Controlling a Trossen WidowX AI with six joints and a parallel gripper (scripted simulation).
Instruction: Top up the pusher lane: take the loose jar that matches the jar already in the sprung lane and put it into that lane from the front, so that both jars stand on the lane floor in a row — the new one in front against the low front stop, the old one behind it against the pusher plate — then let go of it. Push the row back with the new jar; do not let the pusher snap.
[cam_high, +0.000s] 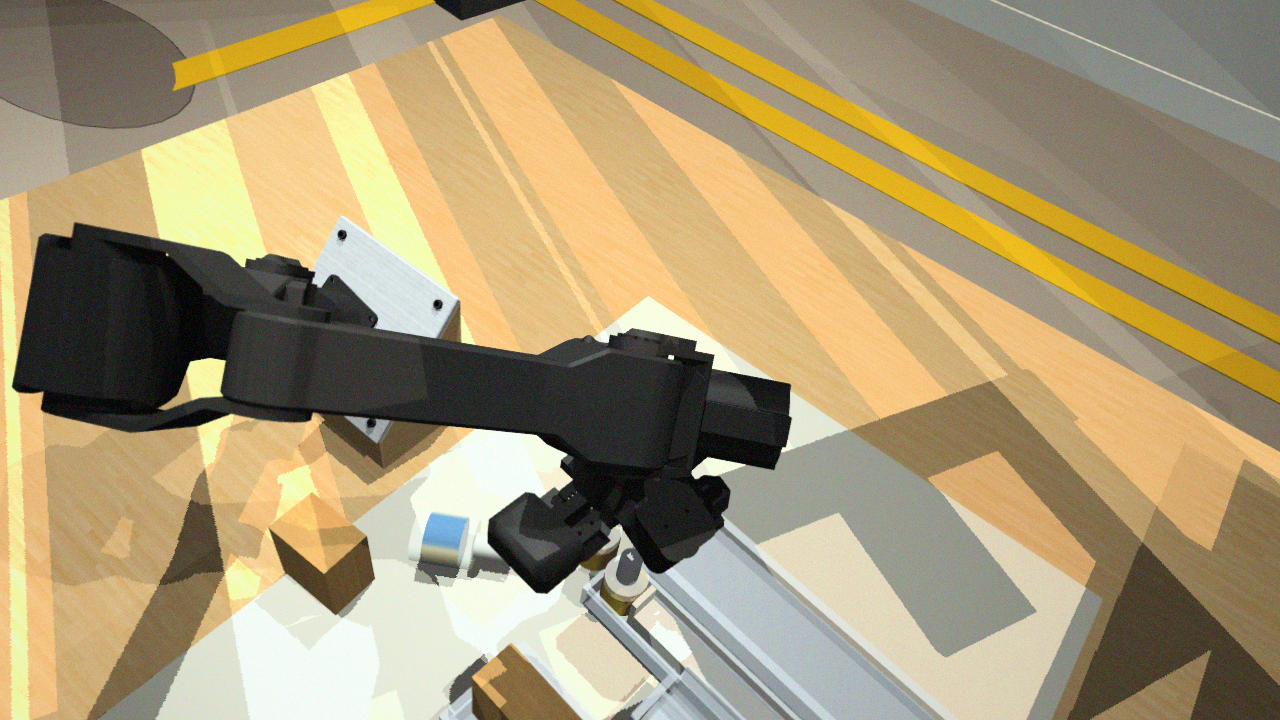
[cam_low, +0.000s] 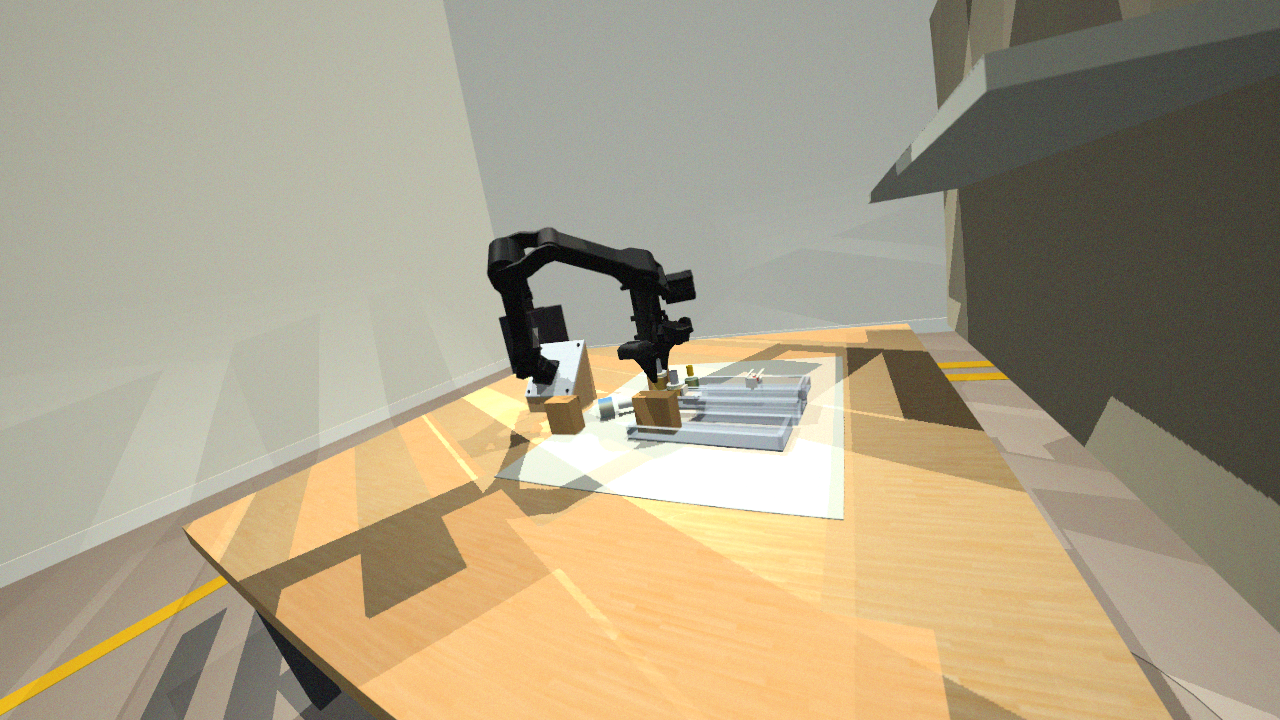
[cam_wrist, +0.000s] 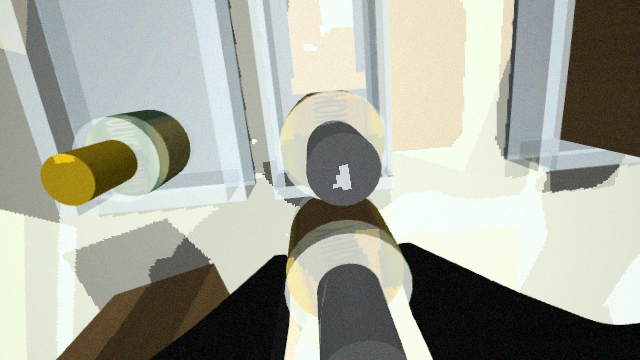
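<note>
The pale mat is 9 cm ahead of my gripper tip, 1 cm to the right of it and 6 cm below it.
</note>
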